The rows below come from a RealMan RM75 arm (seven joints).
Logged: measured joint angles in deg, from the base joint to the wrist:
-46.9, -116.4, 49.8, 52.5, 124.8, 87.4, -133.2
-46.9, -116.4, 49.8, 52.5, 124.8, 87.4, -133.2
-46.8, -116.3, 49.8, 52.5, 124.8, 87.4, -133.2
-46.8, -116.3, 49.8, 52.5, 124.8, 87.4, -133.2
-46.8, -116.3, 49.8, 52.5, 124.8, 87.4, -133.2
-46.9, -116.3, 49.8, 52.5, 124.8, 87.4, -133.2
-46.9, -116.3, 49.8, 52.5, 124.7, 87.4, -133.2
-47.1, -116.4, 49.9, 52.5, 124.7, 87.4, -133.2
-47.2, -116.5, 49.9, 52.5, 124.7, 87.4, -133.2
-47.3, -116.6, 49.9, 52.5, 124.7, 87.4, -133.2
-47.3, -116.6, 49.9, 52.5, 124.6, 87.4, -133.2
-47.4, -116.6, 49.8, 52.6, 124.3, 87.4, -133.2
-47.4, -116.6, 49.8, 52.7, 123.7, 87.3, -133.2
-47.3, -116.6, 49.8, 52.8, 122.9, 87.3, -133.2
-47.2, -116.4, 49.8, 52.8, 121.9, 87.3, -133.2
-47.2, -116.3, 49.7, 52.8, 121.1, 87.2, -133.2
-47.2, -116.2, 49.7, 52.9, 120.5, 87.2, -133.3
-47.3, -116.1, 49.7, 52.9, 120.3, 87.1, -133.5
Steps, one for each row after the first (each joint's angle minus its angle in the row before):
0.0, 0.0, 0.0, 0.0, 0.0, 0.0, 0.0
0.1, 0.1, 0.0, 0.0, 0.0, 0.0, 0.0
0.0, 0.0, 0.0, 0.0, 0.0, 0.0, 0.0
0.0, 0.0, 0.0, 0.0, 0.0, 0.0, 0.0
-0.1, 0.0, 0.0, 0.0, 0.0, 0.0, 0.0
0.0, 0.0, 0.0, 0.0, -0.1, 0.0, 0.0
-0.2, -0.1, 0.1, 0.0, 0.0, 0.0, 0.0
-0.1, -0.1, 0.0, 0.0, 0.0, 0.0, 0.0
-0.1, -0.1, 0.0, 0.0, 0.0, 0.0, 0.0
0.0, 0.0, 0.0, 0.0, -0.1, 0.0, 0.0
-0.1, 0.0, -0.1, 0.1, -0.3, 0.0, 0.0
0.0, 0.0, 0.0, 0.1, -0.6, -0.1, 0.0
0.1, 0.0, 0.0, 0.1, -0.8, 0.0, 0.0
0.1, 0.2, 0.0, 0.0, -1.0, 0.0, 0.0
0.0, 0.1, -0.1, 0.0, -0.8, -0.1, 0.0
0.0, 0.1, 0.0, 0.1, -0.6, 0.0, -0.1
-0.1, 0.1, 0.0, 0.0, -0.2, -0.1, -0.2

